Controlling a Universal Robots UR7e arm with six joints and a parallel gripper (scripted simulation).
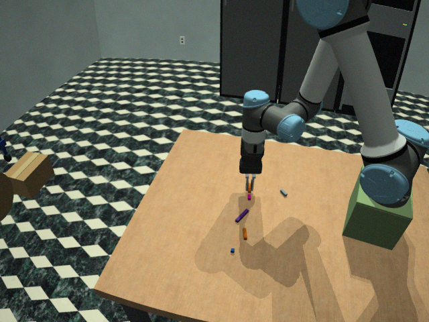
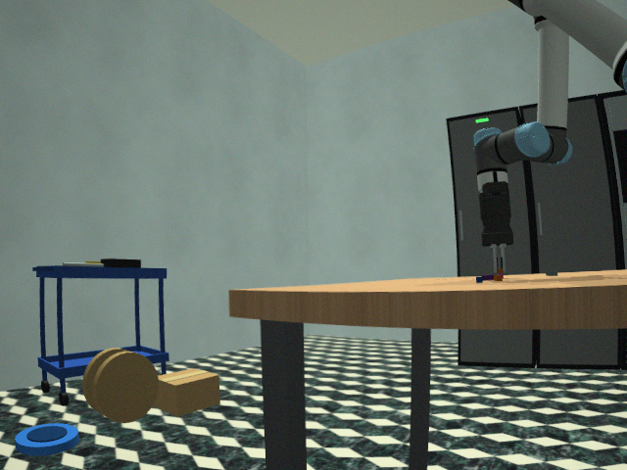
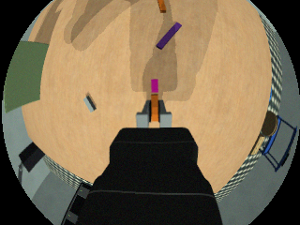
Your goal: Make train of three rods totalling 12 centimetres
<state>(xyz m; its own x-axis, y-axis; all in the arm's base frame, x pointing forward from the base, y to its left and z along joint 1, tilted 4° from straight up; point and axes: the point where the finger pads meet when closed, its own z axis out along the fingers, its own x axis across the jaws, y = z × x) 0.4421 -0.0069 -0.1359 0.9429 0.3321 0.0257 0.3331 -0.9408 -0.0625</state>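
The magenta rod lies 10 mm behind my hand, 30 mm to the left of it and 30 mm below it. Also, from my hand: small blue rod: 30 mm behind, 260 mm to the left, 30 mm below; then grey rod: 120 mm behind, 30 mm to the right, 30 mm below; then purple rod: 10 mm behind, 120 mm to the left, 30 mm below.
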